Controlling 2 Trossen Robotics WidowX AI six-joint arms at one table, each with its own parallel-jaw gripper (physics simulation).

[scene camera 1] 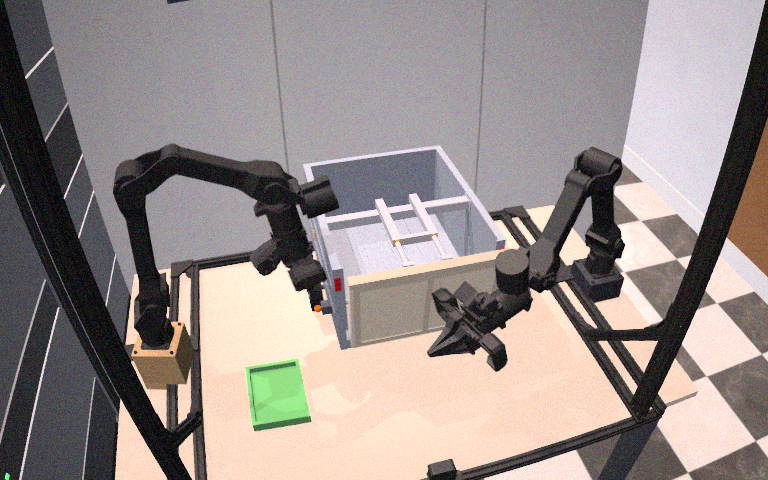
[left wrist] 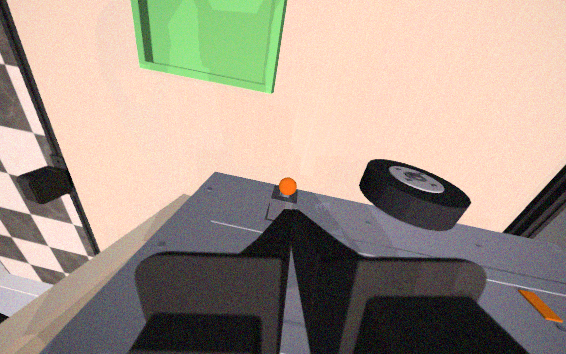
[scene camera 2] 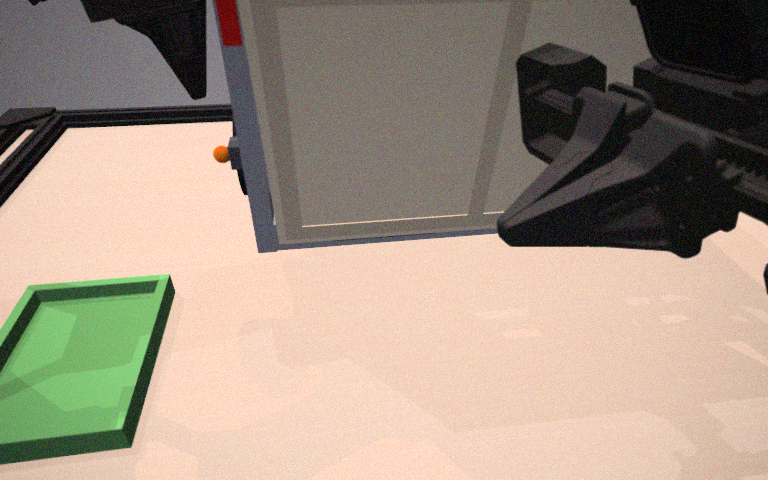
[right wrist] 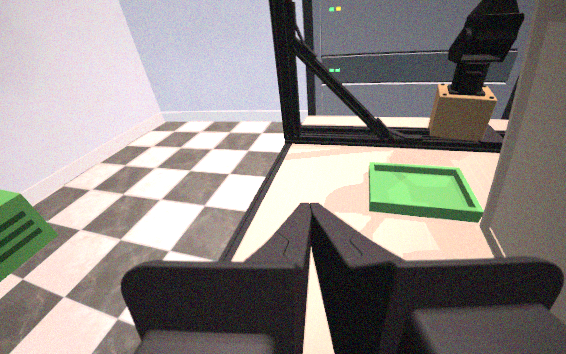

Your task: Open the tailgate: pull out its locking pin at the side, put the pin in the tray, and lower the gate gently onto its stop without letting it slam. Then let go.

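Places are measured from the left arm's base along level axes (x right, y back, z down), in metres.
Where they show: left gripper, between the fingertips: (scene camera 1: 310, 290) (left wrist: 290, 216) (scene camera 2: 200, 97); right gripper, between the fingertips: (scene camera 1: 428, 354) (scene camera 2: 502, 234) (right wrist: 308, 211); left arm's base, origin of its link: (scene camera 1: 157, 338) (right wrist: 465, 91); right arm's base, origin of its link: (scene camera 1: 598, 268).
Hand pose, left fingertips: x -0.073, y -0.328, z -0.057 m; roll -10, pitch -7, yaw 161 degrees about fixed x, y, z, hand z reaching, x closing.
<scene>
Things, the pixels of their top centre, and the offset from my left fingertips. "pt": a spot on its surface instead.
- grey truck bed, a spot on its surface: (scene camera 2: 247, 101) pt dy -0.064, dx +0.075, dz -0.029 m
- small bracket, a spot on its surface: (scene camera 2: 234, 153) (scene camera 1: 324, 309) pt dy -0.024, dx +0.011, dz +0.043 m
- green tray, centre of its top: (scene camera 2: 68, 346) (left wrist: 204, 18) (right wrist: 418, 183) (scene camera 1: 276, 390) dy +0.081, dx +0.140, dz +0.144 m
- black wheel, centre of its top: (left wrist: 435, 218) dy +0.009, dx -0.134, dz +0.062 m
The beige tailgate (scene camera 1: 396, 308) (scene camera 2: 390, 113) stands upright at the end of the grey truck bed (scene camera 1: 341, 328) (scene camera 2: 247, 101). The locking pin's orange ball (scene camera 1: 317, 308) (scene camera 2: 221, 153) (left wrist: 287, 186) sticks out of a small bracket (scene camera 1: 326, 309) (scene camera 2: 234, 153) (left wrist: 284, 194) on the bed's side. My left gripper (scene camera 2: 198, 97) (left wrist: 290, 216) is shut and empty, its tips above and apart from the ball. The green tray (scene camera 1: 283, 422) (scene camera 2: 67, 446) (left wrist: 207, 76) (right wrist: 420, 209) is empty on the table. My right gripper (scene camera 1: 431, 353) (scene camera 2: 502, 226) (right wrist: 308, 211) is shut and empty, in front of the tailgate.
A black wheel (left wrist: 415, 197) sits at the bed's side near the bracket. White rails (scene camera 1: 386, 220) lie inside the bed. A dark frame (scene camera 1: 197, 316) borders the table. The wooden base block (scene camera 1: 162, 362) (right wrist: 461, 115) of the left arm stands beyond the tray in the right wrist view.
</scene>
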